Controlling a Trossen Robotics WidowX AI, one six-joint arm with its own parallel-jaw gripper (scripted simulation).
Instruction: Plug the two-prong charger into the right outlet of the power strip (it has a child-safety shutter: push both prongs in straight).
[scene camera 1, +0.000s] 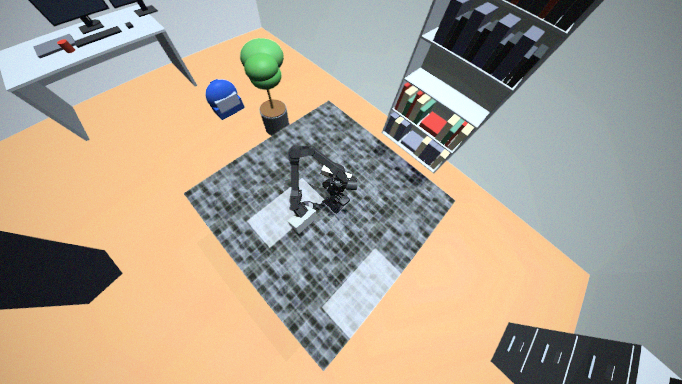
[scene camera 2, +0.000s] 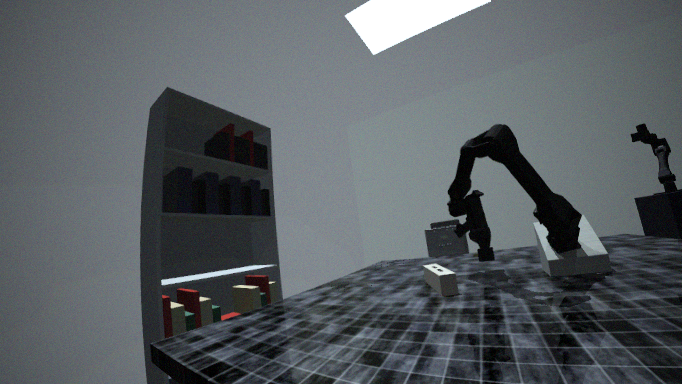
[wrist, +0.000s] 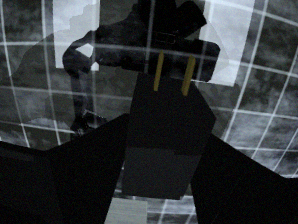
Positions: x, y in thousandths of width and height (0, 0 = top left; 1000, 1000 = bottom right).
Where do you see the gripper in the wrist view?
At 532, 560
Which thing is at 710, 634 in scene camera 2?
The gripper.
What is the gripper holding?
A two-prong charger.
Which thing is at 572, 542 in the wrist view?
A two-prong charger.
